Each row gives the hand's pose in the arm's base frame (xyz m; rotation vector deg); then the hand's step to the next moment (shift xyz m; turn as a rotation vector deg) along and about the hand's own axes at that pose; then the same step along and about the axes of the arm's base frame.
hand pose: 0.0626 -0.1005 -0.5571 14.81 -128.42 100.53
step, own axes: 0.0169 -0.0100 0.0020 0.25 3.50 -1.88
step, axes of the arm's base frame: -0.0131 -0.0038 0.0143 -1.12 2.69 -2.72
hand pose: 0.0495 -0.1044 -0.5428 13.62 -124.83 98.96
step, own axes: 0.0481 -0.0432 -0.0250 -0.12 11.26 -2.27
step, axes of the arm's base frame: -0.0256 0.0177 0.0620 -3.36 4.92 -9.82
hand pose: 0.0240 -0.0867 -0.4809 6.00 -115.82 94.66
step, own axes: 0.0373 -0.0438 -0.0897 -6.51 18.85 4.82
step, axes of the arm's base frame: 0.0152 0.0823 0.0660 -3.15 -1.44 -20.22
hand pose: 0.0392 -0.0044 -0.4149 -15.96 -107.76 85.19
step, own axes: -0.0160 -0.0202 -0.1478 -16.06 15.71 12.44
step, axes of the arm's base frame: 0.1117 0.0971 0.0246 -0.35 -13.65 -21.75
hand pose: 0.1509 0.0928 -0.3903 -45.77 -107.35 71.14
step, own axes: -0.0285 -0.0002 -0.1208 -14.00 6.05 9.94
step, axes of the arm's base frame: 0.1167 0.0344 0.0248 -0.29 -14.05 -11.57
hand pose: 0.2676 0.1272 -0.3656 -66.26 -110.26 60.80
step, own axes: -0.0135 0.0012 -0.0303 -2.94 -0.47 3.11
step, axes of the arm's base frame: 0.0311 -0.0026 0.0114 -1.58 -3.76 -1.38
